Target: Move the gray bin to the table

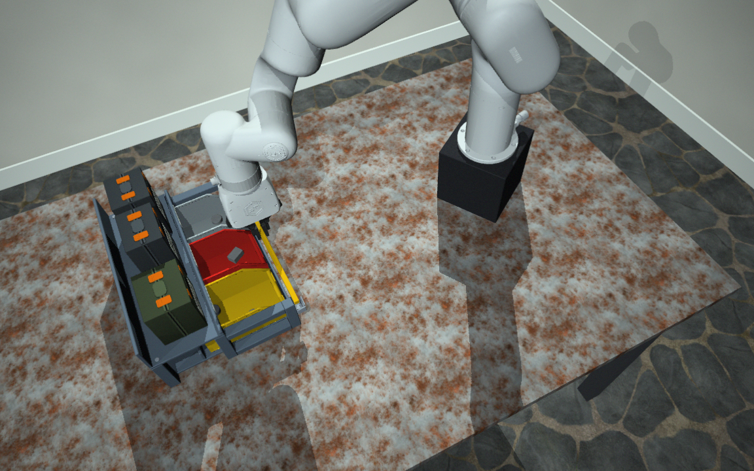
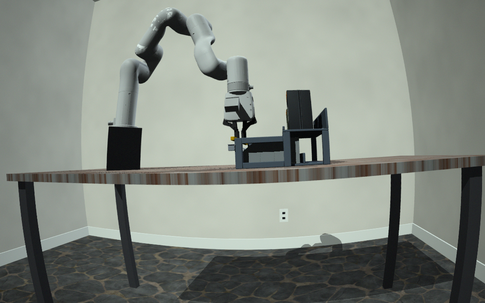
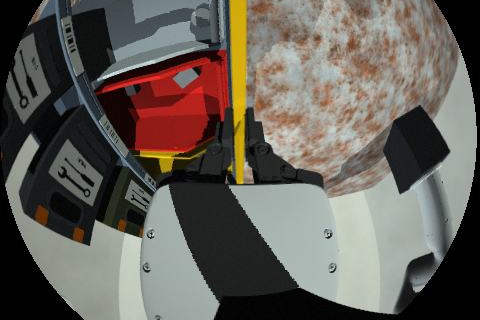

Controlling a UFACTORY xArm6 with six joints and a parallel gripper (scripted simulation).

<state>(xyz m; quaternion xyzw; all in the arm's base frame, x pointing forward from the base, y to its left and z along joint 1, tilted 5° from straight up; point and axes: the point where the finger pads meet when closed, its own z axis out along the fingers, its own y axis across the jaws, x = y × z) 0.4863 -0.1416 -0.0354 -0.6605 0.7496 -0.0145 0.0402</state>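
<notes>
My gripper is now 10 cm short of the red bin, 6 cm above it and 1 cm to the left of it. The rest, counted from my hand: yellow bin (11 cm ahead, 10 cm to the left, 6 cm below); then gray open bin (12 cm to the right, 9 cm ahead, 6 cm below); then yellow strip (2 cm below).
</notes>
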